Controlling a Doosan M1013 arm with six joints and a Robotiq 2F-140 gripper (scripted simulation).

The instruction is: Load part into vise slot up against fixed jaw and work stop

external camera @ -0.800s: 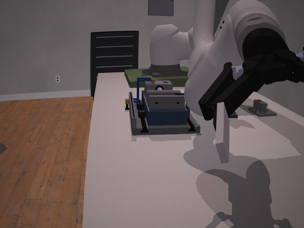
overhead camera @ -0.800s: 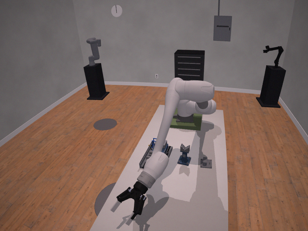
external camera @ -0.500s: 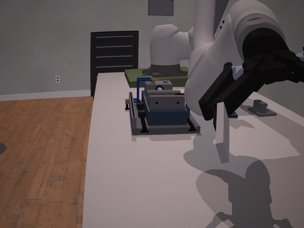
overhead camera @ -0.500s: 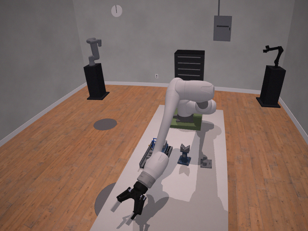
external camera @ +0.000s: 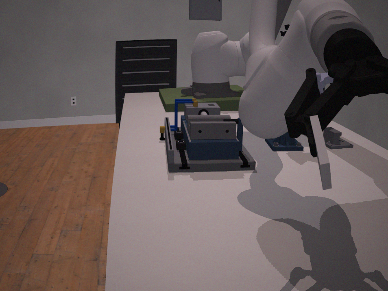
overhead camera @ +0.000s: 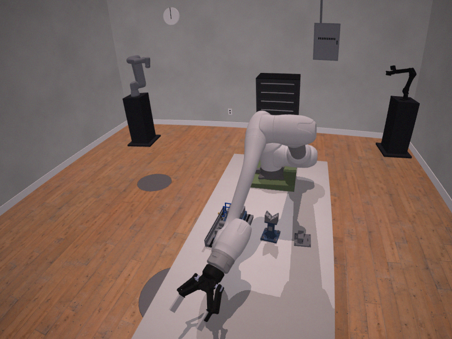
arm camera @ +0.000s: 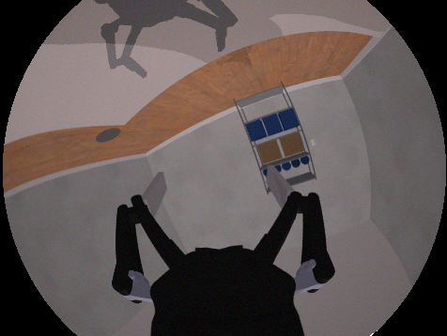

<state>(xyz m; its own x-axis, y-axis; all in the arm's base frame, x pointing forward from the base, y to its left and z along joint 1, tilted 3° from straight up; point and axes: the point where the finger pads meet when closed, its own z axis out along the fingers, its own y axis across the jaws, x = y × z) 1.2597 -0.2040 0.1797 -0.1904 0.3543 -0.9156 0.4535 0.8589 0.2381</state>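
My hand is 640 mm past the grey part, 410 mm to the right of it and 190 mm above it. Round my hand: vise (660 mm behind, 170 mm below, 20 mm to the left).
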